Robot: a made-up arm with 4 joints.
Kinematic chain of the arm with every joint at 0, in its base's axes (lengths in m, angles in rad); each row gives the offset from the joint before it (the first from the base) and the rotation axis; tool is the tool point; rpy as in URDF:
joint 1: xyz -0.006 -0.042 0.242 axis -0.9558 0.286 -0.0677
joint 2: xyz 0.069 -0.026 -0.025 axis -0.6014 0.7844 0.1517
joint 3: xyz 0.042 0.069 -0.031 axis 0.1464 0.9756 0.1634
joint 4: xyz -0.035 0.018 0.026 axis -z
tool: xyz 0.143 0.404 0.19 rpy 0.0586 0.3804 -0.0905
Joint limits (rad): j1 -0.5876..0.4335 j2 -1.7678..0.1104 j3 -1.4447..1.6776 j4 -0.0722..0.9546
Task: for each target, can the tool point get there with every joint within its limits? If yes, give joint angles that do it. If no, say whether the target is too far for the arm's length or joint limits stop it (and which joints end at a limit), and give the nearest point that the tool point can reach.
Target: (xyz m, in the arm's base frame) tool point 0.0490 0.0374 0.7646
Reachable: yes | joints -0.0108 -1.5474 1.0501 0.2642
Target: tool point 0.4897 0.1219 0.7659
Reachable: no: too far | nearest point 0.3827 0.0896 0.6450 | short by 0.165 m
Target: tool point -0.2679 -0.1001 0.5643
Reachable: yes | joints -0.2131 -1.2396 -1.1318 0.7048
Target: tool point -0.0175 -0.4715 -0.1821
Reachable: no: joint limits stop it (at a limit: joint 1, joint 2, joint 4) | nearest point -0.2578 -0.4000 0.2688 | short by 0.516 m
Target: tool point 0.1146 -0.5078 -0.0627
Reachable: no: joint limits stop it (at a limit: joint 1, joint 2, joint 4) | nearest point -0.1727 -0.4666 0.3323 | short by 0.490 m
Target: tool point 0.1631 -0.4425 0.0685
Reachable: no: joint limits stop it (at a limit: joint 1, joint 2, joint 4) | nearest point -0.1100 -0.4913 0.3829 | short by 0.419 m
